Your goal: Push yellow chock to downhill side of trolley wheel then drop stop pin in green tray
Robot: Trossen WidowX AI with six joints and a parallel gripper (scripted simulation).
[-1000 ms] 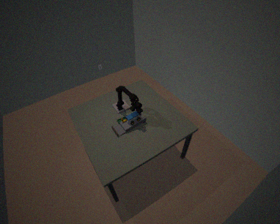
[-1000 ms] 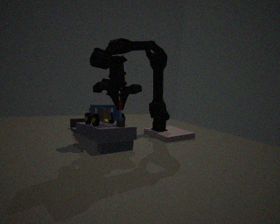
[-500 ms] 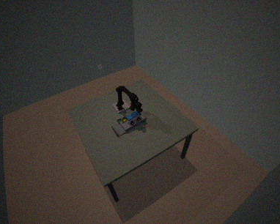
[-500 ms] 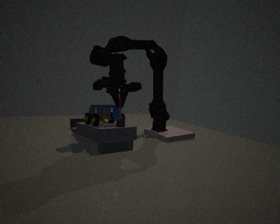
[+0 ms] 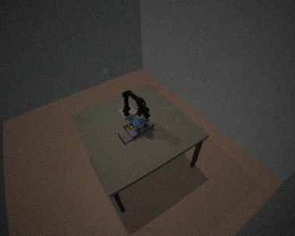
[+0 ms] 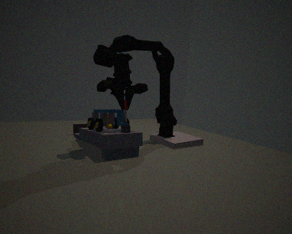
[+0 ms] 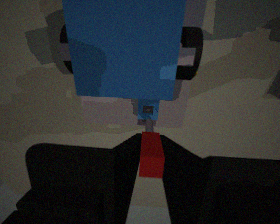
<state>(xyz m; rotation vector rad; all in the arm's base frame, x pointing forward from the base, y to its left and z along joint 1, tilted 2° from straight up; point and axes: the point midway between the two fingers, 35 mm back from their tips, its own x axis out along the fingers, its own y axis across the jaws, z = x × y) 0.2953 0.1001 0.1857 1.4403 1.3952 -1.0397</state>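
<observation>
Right now my gripper tip is 19 cm to the left of the green tray, 18 cm above it and 10 cm past it. From my gripper tip the other things lie so: grey ramp (12 cm below, 10 cm to the right, 2 cm ahead); red-headed stop pin (right at my gripper tip); blue trolley (10 cm to the right, 6 cm below, 2 cm ahead).
</observation>
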